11 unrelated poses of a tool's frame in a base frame.
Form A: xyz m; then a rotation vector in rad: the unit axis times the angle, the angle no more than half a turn.
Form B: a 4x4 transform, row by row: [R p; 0 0 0 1], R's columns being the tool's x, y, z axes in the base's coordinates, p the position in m. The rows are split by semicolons. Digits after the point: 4 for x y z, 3 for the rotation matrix.
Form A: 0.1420 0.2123 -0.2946 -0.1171 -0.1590 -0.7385
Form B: 0.728 0.678 -0.103 0.1420; -0.660 0.734 0.162 0.2123; 0.185 -0.050 0.981 -0.2946; 0 0 0 1
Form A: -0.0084 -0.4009 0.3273 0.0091 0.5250 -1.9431
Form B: -0.428 0.874 0.230 -0.0084; -0.871 -0.331 -0.364 -0.4009; -0.242 -0.355 0.903 0.3273; 0 0 0 1
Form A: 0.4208 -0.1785 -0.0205 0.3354 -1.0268 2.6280
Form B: -0.928 -0.357 0.107 0.4208; 0.190 -0.700 -0.688 -0.1785; 0.320 -0.619 0.717 -0.0205; 0 0 0 1
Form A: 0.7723 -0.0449 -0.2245 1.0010 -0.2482 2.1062
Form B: -0.390 -0.719 0.576 0.7723; 0.565 -0.680 -0.467 -0.0449; 0.727 0.144 0.671 -0.2245; 0 0 0 1
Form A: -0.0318 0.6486 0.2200 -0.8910 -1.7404 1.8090
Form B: -0.677 0.100 -0.729 -0.0318; 0.725 -0.082 -0.684 0.6486; -0.128 -0.992 -0.017 0.2200; 0 0 0 1
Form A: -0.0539 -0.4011 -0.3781 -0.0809 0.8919 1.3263
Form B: -0.027 -0.857 0.514 -0.0539; 0.799 0.290 0.526 -0.4011; -0.600 0.425 0.678 -0.3781; 0 0 0 1
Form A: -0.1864 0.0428 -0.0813 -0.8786 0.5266 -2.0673
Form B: -0.429 0.519 0.740 -0.1864; -0.809 -0.585 -0.060 0.0428; 0.401 -0.624 0.671 -0.0813; 0 0 0 1
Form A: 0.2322 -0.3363 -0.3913 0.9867 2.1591 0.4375
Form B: -0.455 0.518 0.724 0.2322; 0.759 0.651 0.011 -0.3363; -0.466 0.555 -0.689 -0.3913; 0 0 0 1
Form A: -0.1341 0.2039 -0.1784 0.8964 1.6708 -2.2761
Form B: -0.802 0.476 -0.361 -0.1341; 0.202 -0.353 -0.914 0.2039; -0.562 -0.806 0.187 -0.1784; 0 0 0 1
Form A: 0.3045 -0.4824 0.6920 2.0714 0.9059 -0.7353
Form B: 0.585 0.786 -0.200 0.3045; 0.358 -0.472 -0.806 -0.4824; -0.728 0.400 -0.557 0.6920; 0 0 0 1
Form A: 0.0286 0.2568 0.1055 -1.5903 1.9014 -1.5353
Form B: -0.387 -0.584 0.713 0.0286; -0.820 -0.135 -0.556 0.2568; 0.421 -0.800 -0.427 0.1055; 0 0 0 1
